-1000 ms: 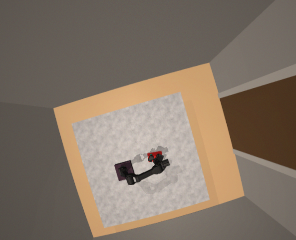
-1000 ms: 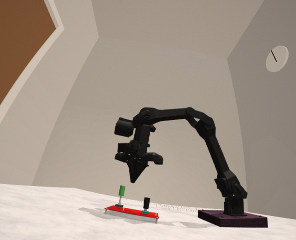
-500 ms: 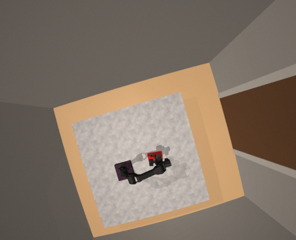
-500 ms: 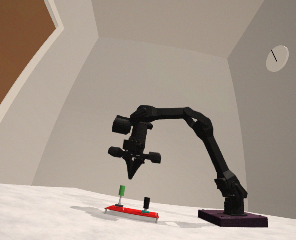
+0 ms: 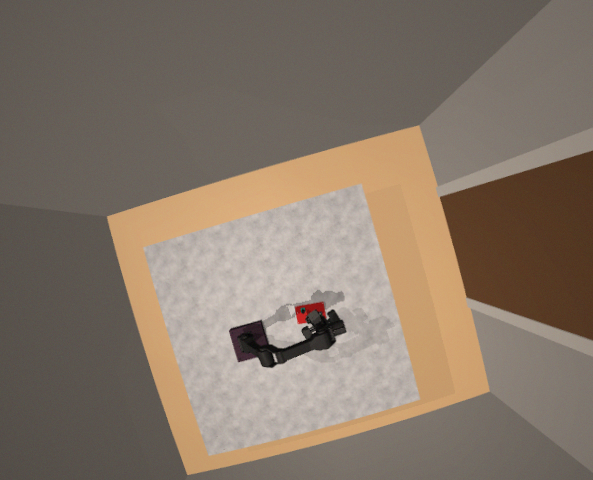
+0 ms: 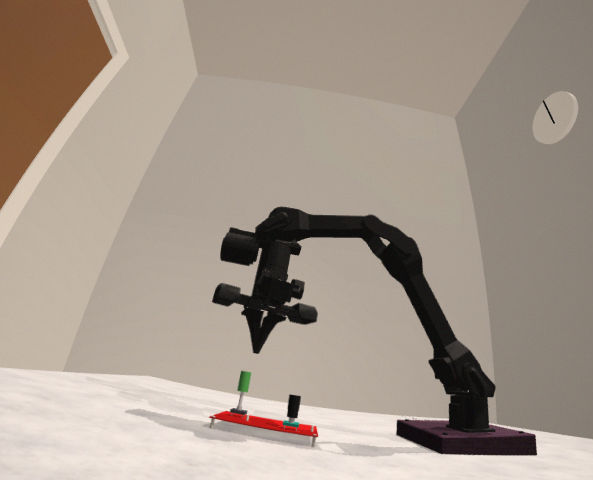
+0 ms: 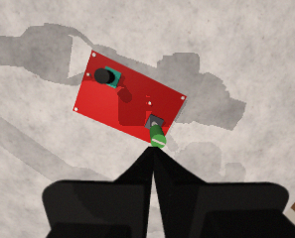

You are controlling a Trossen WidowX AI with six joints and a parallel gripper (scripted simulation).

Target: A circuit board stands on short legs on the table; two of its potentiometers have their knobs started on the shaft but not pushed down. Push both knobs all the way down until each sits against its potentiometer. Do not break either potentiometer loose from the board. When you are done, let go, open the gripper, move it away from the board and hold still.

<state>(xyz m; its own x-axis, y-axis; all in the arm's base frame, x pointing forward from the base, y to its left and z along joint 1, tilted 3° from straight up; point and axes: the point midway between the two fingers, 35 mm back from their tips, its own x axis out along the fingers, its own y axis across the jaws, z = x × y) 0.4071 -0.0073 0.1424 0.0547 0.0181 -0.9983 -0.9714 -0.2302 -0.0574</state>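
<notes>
Right now the green knob is 50 mm below my gripper tip and 10 mm ahead of it. The rest, counted from my gripper tip: black knob: 80 mm below, 70 mm behind, 50 mm to the left.
</notes>
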